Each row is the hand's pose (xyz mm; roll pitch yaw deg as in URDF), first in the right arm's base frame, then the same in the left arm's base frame.
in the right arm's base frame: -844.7 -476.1 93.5 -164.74 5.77 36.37
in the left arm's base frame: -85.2 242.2 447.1 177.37 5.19 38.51
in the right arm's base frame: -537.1 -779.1 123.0 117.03 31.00 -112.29
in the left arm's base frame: 222.6 -17.2 606.0 133.45 20.97 -101.17
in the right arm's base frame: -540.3 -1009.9 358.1 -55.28 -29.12 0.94
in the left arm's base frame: 181.8 -187.0 885.3 -73.61 -38.46 15.09
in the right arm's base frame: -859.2 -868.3 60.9 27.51 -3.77 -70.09
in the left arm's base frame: -76.3 -146.7 508.7 33.14 -20.72 -67.44
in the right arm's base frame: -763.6 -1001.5 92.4 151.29 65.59 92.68
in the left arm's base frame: 16.5 -260.0 588.9 104.64 76.15 52.04
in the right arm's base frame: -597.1 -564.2 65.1 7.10 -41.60 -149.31
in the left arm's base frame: 166.5 172.4 487.4 29.55 -37.27 -159.83
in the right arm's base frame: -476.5 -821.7 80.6 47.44 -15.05 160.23
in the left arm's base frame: 292.3 -62.8 587.2 57.00 0.06 162.83
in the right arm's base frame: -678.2 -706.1 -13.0 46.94 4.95 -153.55
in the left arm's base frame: 108.9 9.6 432.5 64.60 8.04 -147.67
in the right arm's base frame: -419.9 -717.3 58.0 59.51 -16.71 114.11
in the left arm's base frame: 347.8 38.2 550.8 55.49 0.66 118.54
